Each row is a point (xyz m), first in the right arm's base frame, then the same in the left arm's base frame.
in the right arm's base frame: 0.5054 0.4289 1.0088
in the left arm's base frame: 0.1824 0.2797 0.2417
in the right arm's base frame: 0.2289 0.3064 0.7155
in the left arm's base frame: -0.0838 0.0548 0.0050
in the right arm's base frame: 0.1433 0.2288 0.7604
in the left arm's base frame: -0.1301 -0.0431 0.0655
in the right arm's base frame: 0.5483 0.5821 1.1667
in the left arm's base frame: 0.1986 0.4488 0.3879
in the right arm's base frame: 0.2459 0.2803 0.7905
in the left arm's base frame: -0.0467 0.0407 0.0758
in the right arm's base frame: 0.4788 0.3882 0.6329
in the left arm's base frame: 0.1071 0.2071 -0.1226
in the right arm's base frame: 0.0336 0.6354 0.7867
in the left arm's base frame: -0.3616 0.3071 0.1082
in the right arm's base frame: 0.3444 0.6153 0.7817
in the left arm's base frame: -0.0673 0.3882 0.0465
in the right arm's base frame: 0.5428 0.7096 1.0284
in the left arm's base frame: 0.1278 0.5580 0.2519
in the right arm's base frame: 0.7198 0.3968 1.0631
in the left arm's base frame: 0.4013 0.3223 0.2561
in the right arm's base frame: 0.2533 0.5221 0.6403
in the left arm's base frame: -0.1452 0.2612 -0.0751
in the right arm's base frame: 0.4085 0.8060 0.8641
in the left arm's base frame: -0.0566 0.5945 0.1142
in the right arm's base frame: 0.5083 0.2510 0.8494
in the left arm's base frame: 0.2167 0.1019 0.0859
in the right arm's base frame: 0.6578 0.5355 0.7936
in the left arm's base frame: 0.2521 0.4149 0.0014
